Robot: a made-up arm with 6 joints.
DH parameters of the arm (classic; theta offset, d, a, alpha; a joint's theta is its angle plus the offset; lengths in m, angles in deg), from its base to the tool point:
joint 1: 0 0.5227 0 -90
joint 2: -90 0 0.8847 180
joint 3: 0 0 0 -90
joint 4: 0 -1.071 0 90
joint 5: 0 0.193 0 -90
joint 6: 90 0 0 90
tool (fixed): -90 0 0 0
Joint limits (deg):
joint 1: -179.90..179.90
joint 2: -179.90..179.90
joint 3: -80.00..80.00
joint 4: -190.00..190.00
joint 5: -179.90..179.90
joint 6: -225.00..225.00
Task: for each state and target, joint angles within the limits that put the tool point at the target. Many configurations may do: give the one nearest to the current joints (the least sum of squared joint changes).
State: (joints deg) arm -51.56 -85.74 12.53 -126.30 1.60 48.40
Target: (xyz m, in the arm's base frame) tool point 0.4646 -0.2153 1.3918
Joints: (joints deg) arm -38.15 -39.84 -21.61 -127.57 1.60 48.40
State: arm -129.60 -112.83 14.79 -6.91 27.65 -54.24
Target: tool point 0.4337 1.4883 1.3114
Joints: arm -113.39 -93.79 34.54 -3.30 27.65 -54.24
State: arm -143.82 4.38 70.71 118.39 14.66 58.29
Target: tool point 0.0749 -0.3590 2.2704
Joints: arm -101.73 -16.84 33.12 139.30 14.66 58.29
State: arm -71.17 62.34 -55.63 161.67 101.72 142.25
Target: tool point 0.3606 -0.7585 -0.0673
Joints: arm -76.84 57.09 -32.68 157.57 101.72 142.25
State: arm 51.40 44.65 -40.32 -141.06 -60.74 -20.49
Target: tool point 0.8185 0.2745 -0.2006
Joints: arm 9.02 66.36 -14.55 -137.71 -60.74 -20.49
